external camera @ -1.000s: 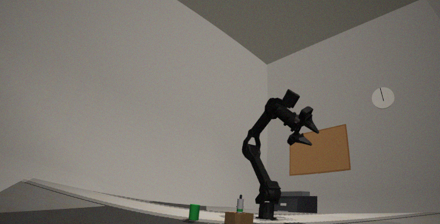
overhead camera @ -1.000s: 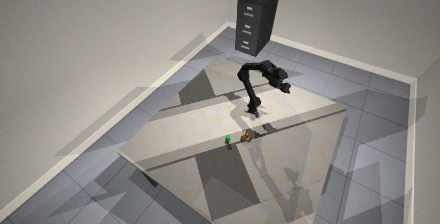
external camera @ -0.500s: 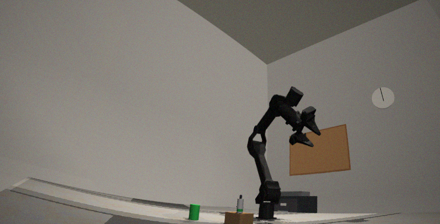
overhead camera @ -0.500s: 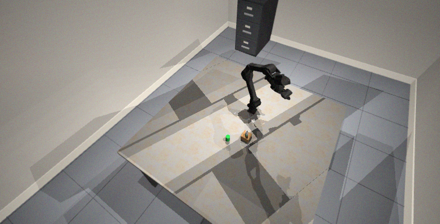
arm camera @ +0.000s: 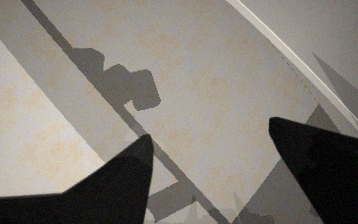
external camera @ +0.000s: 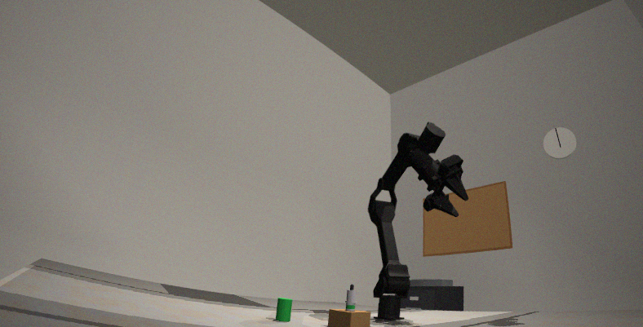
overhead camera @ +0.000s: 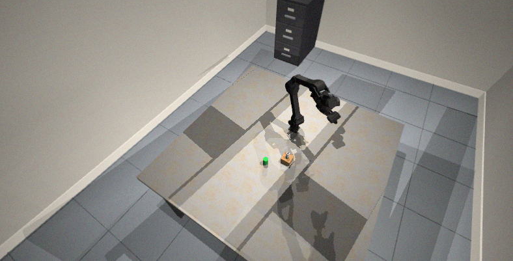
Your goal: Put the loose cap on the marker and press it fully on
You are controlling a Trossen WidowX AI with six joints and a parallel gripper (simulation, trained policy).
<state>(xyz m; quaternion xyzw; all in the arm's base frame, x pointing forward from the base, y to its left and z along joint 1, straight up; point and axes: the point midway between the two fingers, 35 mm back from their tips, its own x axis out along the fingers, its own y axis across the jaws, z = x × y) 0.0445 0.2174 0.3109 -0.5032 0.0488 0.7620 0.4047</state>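
Now: gripper tip 310 mm short of the green cap, 270 mm to the left of it and 260 mm above it. Round my gripper tip: holder block: 220 mm ahead, 160 mm to the right, 270 mm below.
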